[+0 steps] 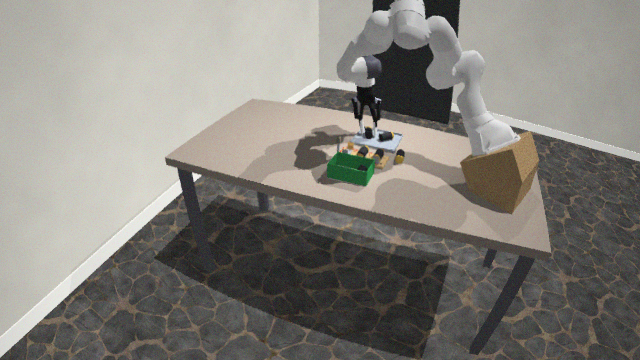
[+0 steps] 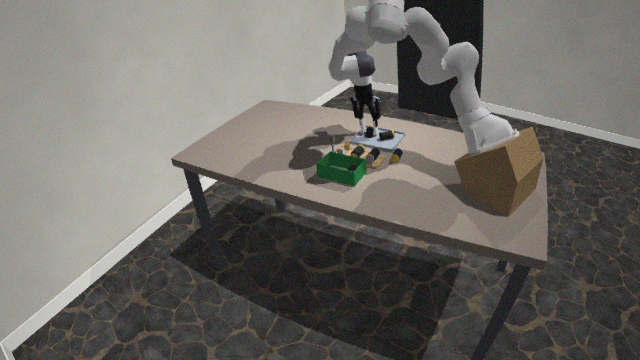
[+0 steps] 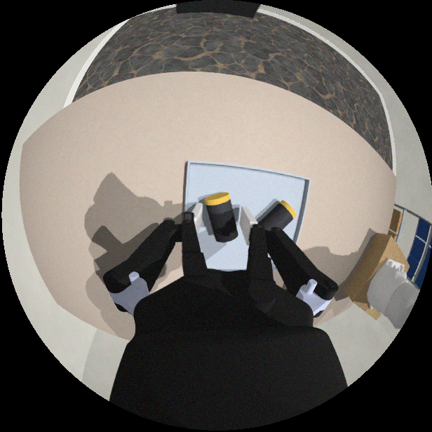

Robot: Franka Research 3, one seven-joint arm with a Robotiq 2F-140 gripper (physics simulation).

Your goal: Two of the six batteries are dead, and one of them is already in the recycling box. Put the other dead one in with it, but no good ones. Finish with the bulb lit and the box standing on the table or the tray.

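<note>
My gripper point(image 1: 368, 134) point(image 2: 369, 131) point(image 3: 221, 213) is open and low over the tray point(image 1: 387, 145) point(image 2: 385, 144) point(image 3: 270, 172). Its fingertips stand on both sides of a black battery with a yellow end point(image 1: 368, 132) point(image 2: 370, 132) point(image 3: 221, 217), not gripping it. A second battery point(image 1: 385, 136) point(image 2: 386, 135) point(image 3: 278, 217) lies on the tray at the right. Two batteries point(image 1: 363, 151) point(image 1: 379, 154) point(image 2: 357, 150) point(image 2: 373, 154) sit in the wooden holder. Another battery point(image 1: 399, 156) point(image 2: 396, 155) is on the table. The green box point(image 1: 348, 174) point(image 2: 340, 175) stands on the table with a dark battery point(image 1: 362, 168) point(image 2: 352, 168) inside. The bulb's state cannot be told.
The wooden holder point(image 1: 382, 162) point(image 2: 378, 162) lies between tray and box, with a thin upright post point(image 1: 339, 145) point(image 2: 333, 145) at its left end. The arm's brown base block point(image 1: 492, 175) point(image 2: 487, 175) point(image 3: 370, 275) stands at the table's right end.
</note>
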